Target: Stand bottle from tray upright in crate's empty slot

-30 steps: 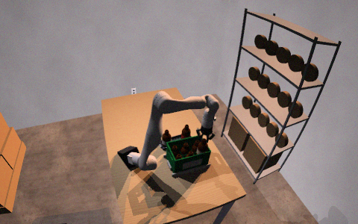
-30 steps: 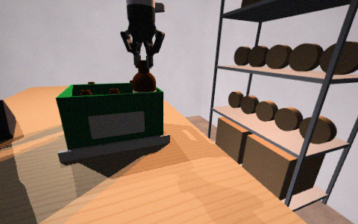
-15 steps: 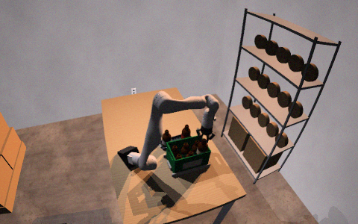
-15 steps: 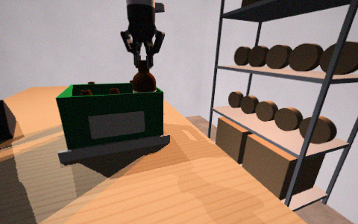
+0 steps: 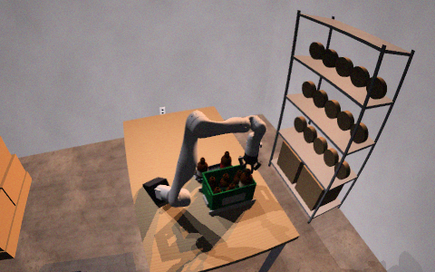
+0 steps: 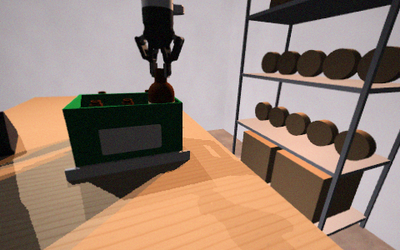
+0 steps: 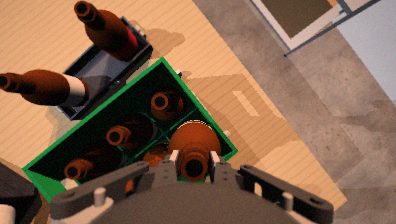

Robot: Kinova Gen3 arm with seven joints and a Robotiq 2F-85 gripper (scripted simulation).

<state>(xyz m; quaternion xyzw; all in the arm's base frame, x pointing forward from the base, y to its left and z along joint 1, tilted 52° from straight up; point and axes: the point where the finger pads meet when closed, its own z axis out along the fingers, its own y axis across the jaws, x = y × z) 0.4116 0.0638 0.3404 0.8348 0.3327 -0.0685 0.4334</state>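
Right now my hand is 70 mm above the brown bottle. Also, from my hand: green crate (80 mm behind, 60 mm to the left, 170 mm below); then dark tray (40 mm behind, 290 mm to the left, 240 mm below).
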